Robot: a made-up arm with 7 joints.
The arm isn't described. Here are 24 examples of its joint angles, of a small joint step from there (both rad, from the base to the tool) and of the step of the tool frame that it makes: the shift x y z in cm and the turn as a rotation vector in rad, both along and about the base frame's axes.
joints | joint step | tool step
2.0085 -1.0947 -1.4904 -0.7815 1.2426 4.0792 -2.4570 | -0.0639 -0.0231 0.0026 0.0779 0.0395 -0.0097 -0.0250 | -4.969 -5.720 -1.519 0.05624 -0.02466 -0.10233
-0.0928 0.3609 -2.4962 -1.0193 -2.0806 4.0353 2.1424 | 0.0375 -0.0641 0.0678 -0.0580 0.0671 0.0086 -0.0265 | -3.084 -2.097 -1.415 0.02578 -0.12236 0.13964
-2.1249 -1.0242 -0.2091 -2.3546 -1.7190 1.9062 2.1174 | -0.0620 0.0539 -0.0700 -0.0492 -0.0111 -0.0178 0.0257 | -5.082 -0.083 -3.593 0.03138 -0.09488 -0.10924
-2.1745 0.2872 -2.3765 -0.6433 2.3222 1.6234 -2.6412 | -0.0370 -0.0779 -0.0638 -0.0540 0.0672 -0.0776 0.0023 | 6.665 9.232 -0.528 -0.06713 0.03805 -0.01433
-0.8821 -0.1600 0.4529 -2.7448 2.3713 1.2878 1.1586 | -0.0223 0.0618 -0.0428 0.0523 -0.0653 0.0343 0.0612 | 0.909 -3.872 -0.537 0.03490 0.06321 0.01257
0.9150 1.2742 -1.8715 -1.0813 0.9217 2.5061 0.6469 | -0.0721 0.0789 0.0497 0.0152 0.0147 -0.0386 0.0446 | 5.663 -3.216 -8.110 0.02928 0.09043 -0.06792
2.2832 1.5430 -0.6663 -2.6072 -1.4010 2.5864 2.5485 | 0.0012 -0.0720 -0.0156 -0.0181 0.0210 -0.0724 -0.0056 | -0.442 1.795 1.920 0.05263 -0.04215 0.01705
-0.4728 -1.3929 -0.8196 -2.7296 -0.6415 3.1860 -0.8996 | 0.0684 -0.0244 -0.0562 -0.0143 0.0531 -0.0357 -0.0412 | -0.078 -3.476 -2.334 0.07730 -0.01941 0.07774
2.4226 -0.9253 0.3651 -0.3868 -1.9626 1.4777 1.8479 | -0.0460 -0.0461 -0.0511 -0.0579 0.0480 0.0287 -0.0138 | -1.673 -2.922 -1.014 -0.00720 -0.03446 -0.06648
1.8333 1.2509 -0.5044 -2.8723 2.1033 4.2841 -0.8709 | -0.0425 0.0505 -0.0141 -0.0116 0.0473 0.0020 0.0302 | 1.433 -1.363 -0.853 -0.02224 -0.08203 -0.05950
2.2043 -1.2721 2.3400 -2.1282 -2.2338 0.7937 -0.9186 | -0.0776 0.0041 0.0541 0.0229 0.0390 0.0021 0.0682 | -2.490 0.580 -1.947 -0.00472 -0.08827 -0.01771
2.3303 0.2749 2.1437 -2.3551 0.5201 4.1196 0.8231 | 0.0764 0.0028 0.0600 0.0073 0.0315 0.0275 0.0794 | 4.958 -1.598 0.712 -0.08731 -0.06638 0.11108
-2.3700 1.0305 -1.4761 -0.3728 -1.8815 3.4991 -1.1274 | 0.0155 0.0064 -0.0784 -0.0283 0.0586 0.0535 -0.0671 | 0.600 0.377 0.533 0.07484 -0.01431 -0.02871
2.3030 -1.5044 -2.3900 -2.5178 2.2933 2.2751 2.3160 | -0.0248 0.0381 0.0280 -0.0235 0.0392 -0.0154 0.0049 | 0.695 -0.548 2.055 0.00025 -0.00321 -0.03938
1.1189 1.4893 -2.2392 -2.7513 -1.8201 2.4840 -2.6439 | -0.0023 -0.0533 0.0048 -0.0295 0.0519 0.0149 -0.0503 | -0.964 -0.888 -0.540 0.09134 -0.04316 -0.04440
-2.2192 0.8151 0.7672 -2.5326 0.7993 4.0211 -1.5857 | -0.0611 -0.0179 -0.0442 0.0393 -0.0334 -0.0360 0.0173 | -5.107 -0.661 0.250 -0.02809 0.00440 -0.08443
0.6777 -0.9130 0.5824 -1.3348 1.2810 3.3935 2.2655 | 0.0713 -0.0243 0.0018 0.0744 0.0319 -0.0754 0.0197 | -2.165 -5.512 0.321 0.01036 -0.06583 0.16847
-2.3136 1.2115 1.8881 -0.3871 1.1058 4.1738 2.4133 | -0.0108 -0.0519 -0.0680 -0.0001 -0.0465 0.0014 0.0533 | -0.162 1.539 3.261 -0.01057 0.08469 -0.08336
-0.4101 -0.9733 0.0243 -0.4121 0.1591 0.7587 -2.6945 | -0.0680 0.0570 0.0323 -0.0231 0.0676 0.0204 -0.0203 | 7.126 2.671 3.827 -0.04334 0.08516 0.01729
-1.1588 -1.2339 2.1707 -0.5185 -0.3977 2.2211 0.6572 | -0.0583 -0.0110 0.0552 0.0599 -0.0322 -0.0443 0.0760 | 2.840 0.847 -0.341 0.05549 0.05654 -0.05391
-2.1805 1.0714 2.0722 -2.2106 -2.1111 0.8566 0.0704 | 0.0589 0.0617 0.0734 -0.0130 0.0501 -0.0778 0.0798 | 0.495 2.627 1.416 0.02308 -0.10586 0.00855
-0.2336 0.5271 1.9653 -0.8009 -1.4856 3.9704 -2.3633 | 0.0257 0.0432 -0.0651 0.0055 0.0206 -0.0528 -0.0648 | 4.200 0.740 -1.304 -0.01501 0.08593 -0.09800
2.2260 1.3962 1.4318 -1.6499 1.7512 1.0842 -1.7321 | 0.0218 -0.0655 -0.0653 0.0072 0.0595 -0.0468 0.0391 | -0.378 -0.596 0.261 0.02553 -0.00161 0.02702
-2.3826 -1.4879 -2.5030 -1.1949 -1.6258 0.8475 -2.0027 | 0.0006 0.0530 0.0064 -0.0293 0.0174 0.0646 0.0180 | -0.418 1.708 3.619 0.08162 0.01033 0.03308
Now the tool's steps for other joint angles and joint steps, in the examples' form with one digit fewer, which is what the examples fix.
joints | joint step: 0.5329 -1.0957 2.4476 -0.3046 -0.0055 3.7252 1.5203 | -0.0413 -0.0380 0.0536 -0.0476 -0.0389 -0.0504 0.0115
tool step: -4.27 2.06 -4.27 0.0200 -0.1307 -0.0738
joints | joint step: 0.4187 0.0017 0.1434 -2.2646 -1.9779 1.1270 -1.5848 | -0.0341 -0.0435 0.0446 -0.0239 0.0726 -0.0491 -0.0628
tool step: -1.74 -0.86 1.36 0.0156 0.0280 -0.1048
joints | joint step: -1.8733 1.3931 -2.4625 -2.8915 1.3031 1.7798 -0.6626 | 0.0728 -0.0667 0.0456 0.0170 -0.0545 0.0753 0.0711
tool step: -1.62 0.25 0.35 -0.0429 -0.0671 -0.0058
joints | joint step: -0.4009 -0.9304 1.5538 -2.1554 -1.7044 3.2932 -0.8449 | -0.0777 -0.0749 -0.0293 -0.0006 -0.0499 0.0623 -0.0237
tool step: 4.24 0.22 -1.26 -0.0937 -0.0679 -0.0477
